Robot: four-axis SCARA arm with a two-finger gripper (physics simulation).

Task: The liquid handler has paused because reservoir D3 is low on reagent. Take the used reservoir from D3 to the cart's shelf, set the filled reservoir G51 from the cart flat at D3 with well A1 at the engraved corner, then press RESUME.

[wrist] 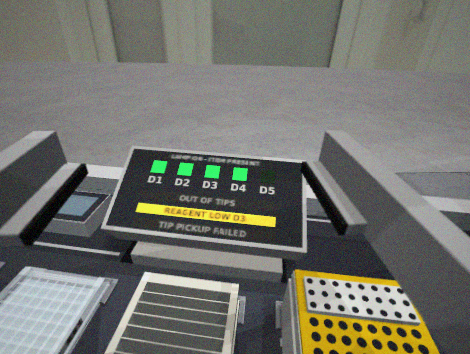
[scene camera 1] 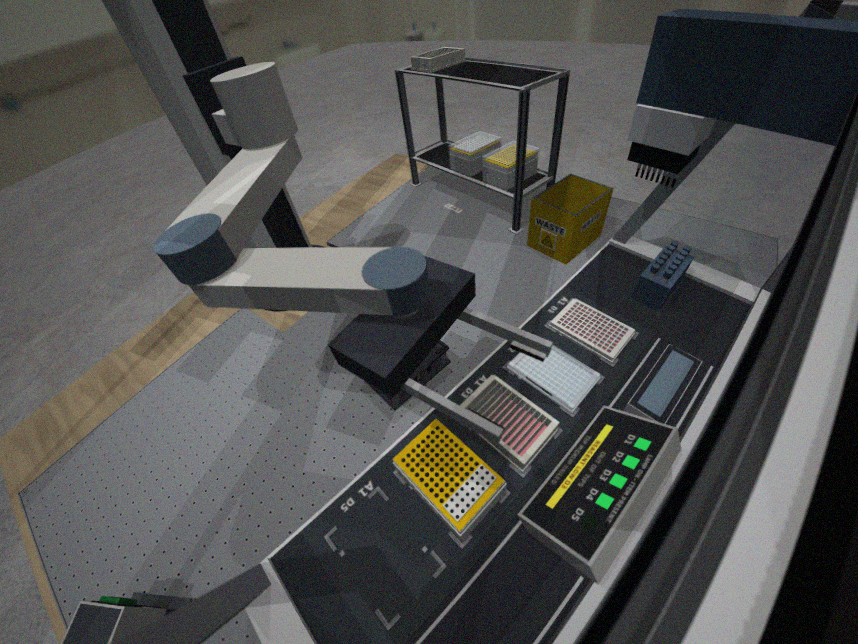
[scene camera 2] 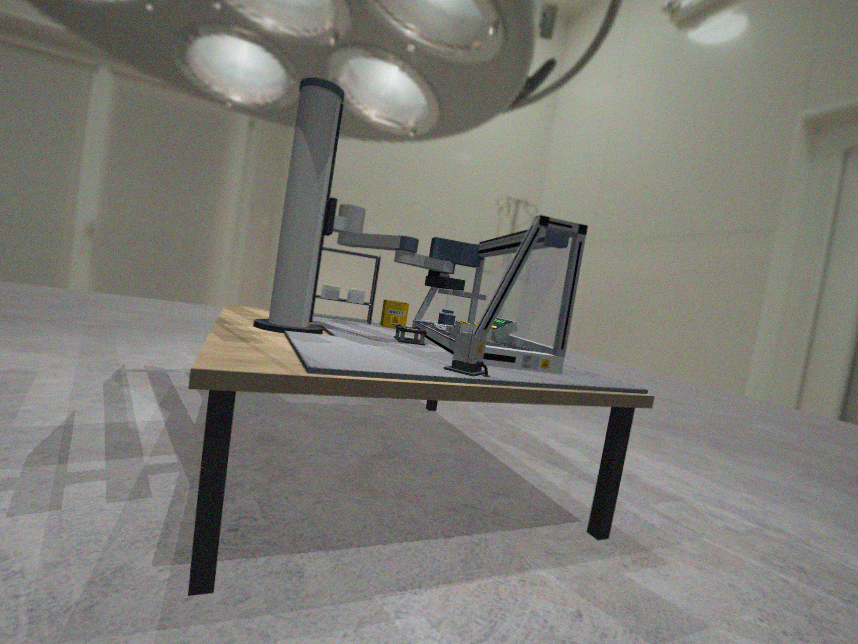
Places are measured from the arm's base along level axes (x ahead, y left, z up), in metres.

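Where they show: gripper, between the fingertips: (wrist: 197, 150) (scene camera 1: 527, 390) (scene camera 2: 477, 296); arm's base, origin of its link: (scene camera 2: 288, 329).
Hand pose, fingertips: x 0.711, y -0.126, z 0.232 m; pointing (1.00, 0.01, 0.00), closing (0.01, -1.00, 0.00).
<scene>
Things, the pixels of their top centre, and the offset from my fingertips. "spot": a spot on its surface instead.
- used reservoir, centre of its top: (scene camera 1: 507, 415) 0.029 m back, 0.025 m left, 0.137 m down
- cart, a spot on its surface: (scene camera 1: 520, 166) spot: 0.268 m back, 0.555 m left, 0.033 m down
- pale open-topped container, centre of its top: (scene camera 1: 437, 52) 0.593 m back, 0.715 m left, 0.162 m up
- status panel, a spot on its surface: (wrist: 205, 200) (scene camera 1: 592, 467) spot: 0.099 m ahead, 0.002 m left, 0.105 m down
- green part, a spot on its surface: (scene camera 1: 116, 600) spot: 0.305 m back, 0.469 m right, 0.124 m down
- clear plate, centre of its top: (wrist: 8, 341) (scene camera 1: 553, 368) 0.005 m back, 0.147 m left, 0.154 m down
- yellow tip rack, centre of its top: (scene camera 1: 446, 468) (scene camera 2: 473, 322) 0.053 m back, 0.096 m right, 0.103 m down
- well plate, centre of its top: (scene camera 1: 592, 325) 0.018 m ahead, 0.269 m left, 0.154 m down
- yellow waste bin, centre of its top: (scene camera 1: 572, 193) (scene camera 2: 396, 301) 0.142 m back, 0.578 m left, 0.084 m down
The used reservoir (scene camera 1: 533, 431) (wrist: 175, 320), a pale frame with long troughs, sits at D3. Some troughs look pink in scene camera 1. My gripper (scene camera 1: 518, 388) (wrist: 197, 150) is open and empty above the deck, fingers spread over the D2–D3 area. The cart (scene camera 1: 520, 166) has a pale open-topped container (scene camera 1: 438, 60) on its top; its label cannot be read. The status panel (scene camera 1: 602, 478) (wrist: 205, 200) lights D1 to D4 green and shows REAGENT LOW D3 in yellow. A green part (scene camera 1: 116, 600) shows on a box at lower left; no RESUME lettering is readable.
A clear plate (scene camera 1: 557, 377) (wrist: 45, 305) is at D2, a yellow tip rack (scene camera 1: 450, 471) (wrist: 360, 330) at D4. D1 holds a well plate (scene camera 1: 593, 327). The yellow waste bin (scene camera 1: 568, 218) (scene camera 2: 395, 313) stands beside the cart. A dark stand (scene camera 1: 433, 363) is partly hidden below my gripper body.
</scene>
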